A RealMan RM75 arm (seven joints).
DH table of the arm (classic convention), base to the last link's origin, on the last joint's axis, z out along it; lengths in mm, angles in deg. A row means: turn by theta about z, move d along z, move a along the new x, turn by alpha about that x. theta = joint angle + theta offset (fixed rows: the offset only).
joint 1: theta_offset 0  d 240.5  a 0  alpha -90
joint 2: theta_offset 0  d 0  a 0  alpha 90
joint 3: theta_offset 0  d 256  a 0  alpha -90
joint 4: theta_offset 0  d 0  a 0  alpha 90
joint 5: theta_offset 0  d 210  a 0  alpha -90
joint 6: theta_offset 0  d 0  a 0  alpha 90
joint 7: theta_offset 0  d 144  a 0  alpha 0
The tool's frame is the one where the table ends.
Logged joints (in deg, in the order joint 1, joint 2, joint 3, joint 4, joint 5, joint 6, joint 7), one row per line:
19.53 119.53 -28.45 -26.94 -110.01 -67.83 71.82
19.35 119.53 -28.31 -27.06 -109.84 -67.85 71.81
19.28 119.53 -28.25 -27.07 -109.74 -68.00 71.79
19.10 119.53 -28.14 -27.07 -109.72 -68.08 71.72
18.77 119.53 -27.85 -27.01 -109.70 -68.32 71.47
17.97 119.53 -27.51 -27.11 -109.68 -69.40 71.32
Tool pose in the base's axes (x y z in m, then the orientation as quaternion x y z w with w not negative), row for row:
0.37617 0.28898 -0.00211 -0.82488 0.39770 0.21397 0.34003
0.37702 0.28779 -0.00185 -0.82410 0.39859 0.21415 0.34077
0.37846 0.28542 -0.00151 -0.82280 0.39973 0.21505 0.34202
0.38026 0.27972 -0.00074 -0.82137 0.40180 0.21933 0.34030
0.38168 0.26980 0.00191 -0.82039 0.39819 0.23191 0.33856
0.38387 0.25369 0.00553 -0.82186 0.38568 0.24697 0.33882
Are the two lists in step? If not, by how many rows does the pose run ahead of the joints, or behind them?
The pose runs 2 rows ahead of the joints: the pose in row i belongs to the joints in row i + 2.
